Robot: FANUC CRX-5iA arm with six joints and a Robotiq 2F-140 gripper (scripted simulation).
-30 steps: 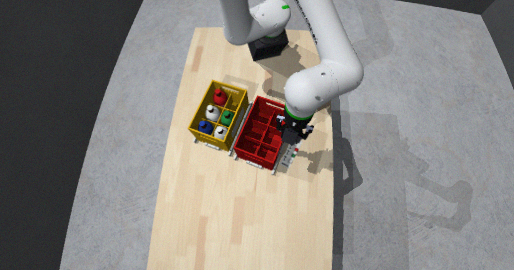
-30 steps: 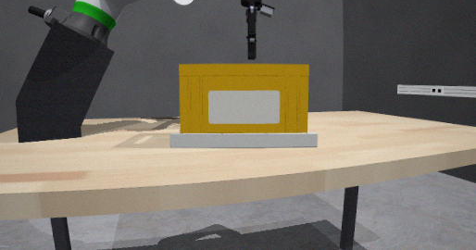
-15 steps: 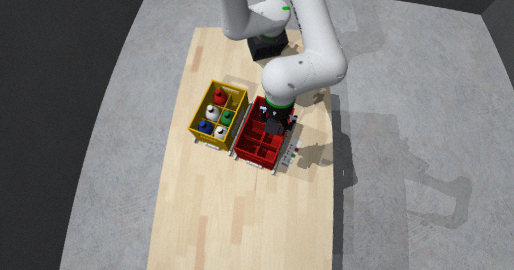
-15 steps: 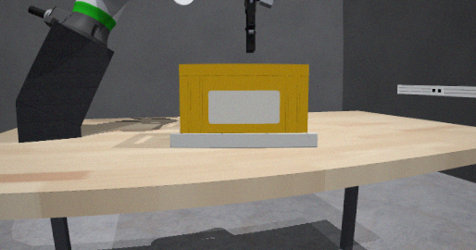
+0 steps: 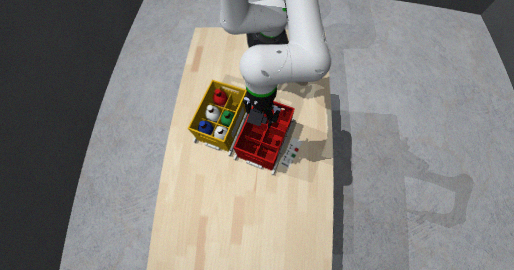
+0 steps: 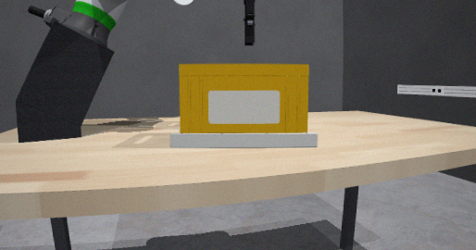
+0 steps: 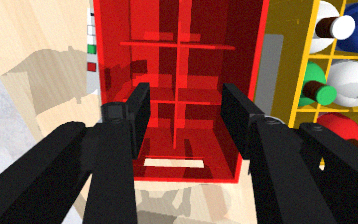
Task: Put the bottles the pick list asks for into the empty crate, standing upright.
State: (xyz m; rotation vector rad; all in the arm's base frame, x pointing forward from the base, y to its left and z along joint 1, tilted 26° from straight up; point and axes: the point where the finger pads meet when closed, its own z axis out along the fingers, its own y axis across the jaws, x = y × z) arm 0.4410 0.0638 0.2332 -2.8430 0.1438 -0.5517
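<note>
Right now my hand is 3 cm past the green bottle, 19 cm to the left of it and 20 cm above it. Round my hand: red crate 1 cm behind, 1 cm to the left, 21 cm below; then pick list 1 cm ahead, 15 cm to the left, 29 cm below; then yellow crate 4 cm behind, 23 cm to the right, 21 cm below.
</note>
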